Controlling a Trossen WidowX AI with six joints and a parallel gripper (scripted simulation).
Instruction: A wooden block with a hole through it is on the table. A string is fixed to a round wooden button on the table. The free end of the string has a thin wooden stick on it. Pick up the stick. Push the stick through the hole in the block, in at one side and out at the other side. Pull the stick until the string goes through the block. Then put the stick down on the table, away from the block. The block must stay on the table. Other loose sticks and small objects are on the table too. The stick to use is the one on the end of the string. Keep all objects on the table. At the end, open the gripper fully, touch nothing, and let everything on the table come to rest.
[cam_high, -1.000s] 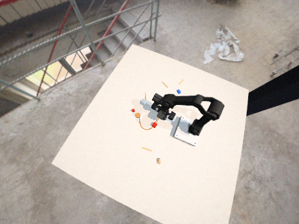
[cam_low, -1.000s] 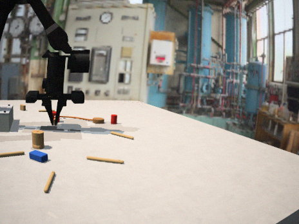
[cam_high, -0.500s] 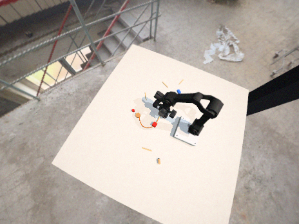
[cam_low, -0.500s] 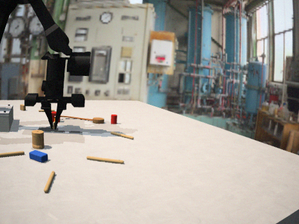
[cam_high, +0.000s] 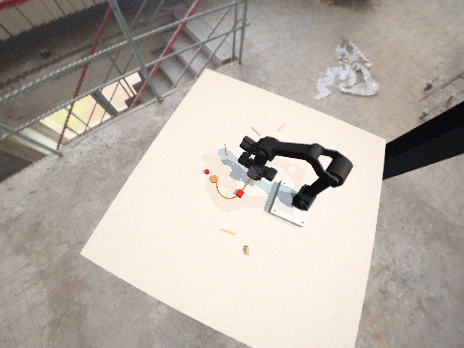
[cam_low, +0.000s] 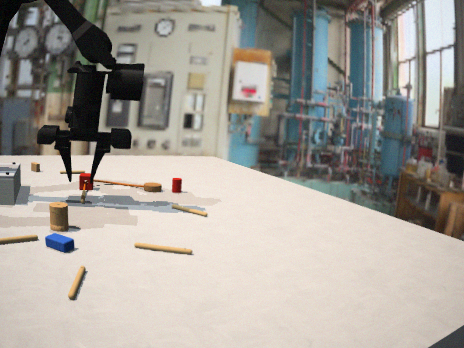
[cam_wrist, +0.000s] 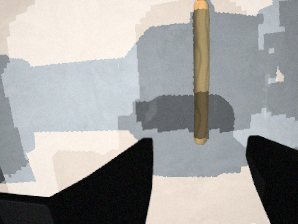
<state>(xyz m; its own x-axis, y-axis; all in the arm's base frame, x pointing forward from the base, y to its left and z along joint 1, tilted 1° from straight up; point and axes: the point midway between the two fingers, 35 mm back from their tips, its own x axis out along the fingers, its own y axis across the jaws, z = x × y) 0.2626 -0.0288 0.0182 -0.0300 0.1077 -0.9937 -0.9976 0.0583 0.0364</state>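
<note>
The stick lies 1 cm ahead of my gripper tip, 4 cm to the left of it and 3 cm below it. The rest, counted from my gripper tip: round wooden button (17 cm ahead, 12 cm to the left, 3 cm below); wooden cylinder (4 cm behind, 17 cm to the right, 2 cm below); red block (1 cm ahead, 12 cm to the left, 2 cm below).
</note>
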